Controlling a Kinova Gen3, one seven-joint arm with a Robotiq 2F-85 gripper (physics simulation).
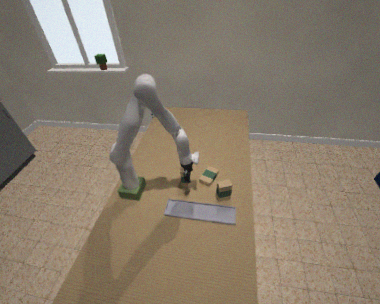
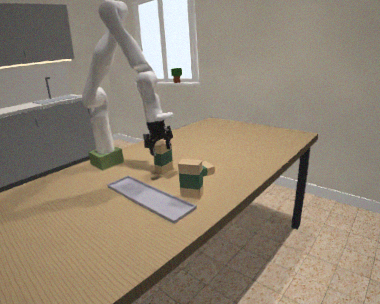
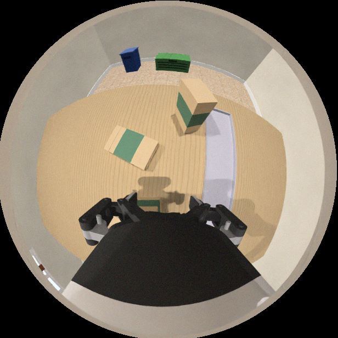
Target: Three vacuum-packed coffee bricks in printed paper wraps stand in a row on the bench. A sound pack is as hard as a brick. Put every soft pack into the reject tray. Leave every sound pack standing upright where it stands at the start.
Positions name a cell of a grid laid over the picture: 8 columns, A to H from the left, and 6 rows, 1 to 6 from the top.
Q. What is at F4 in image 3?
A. A grey reject tray.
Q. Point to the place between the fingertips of the gripper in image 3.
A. D4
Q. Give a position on a grey reject tray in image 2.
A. D5
